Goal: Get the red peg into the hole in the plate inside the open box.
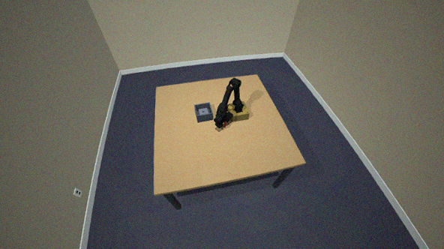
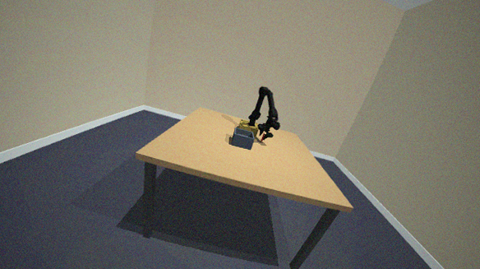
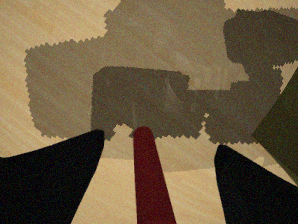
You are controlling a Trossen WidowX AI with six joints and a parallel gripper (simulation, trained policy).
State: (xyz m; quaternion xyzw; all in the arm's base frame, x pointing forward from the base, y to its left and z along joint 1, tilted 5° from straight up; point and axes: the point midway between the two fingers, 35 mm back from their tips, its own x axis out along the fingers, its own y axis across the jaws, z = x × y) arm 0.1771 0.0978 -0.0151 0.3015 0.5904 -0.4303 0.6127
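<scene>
The red peg lies 1 cm to the left of my gripper tip and 1 cm above it. The rest, counted from my gripper tip: dark box (16 cm ahead, 19 cm to the right, 1 cm below); then light plate (16 cm ahead, 19 cm to the right, 1 cm above).
</scene>
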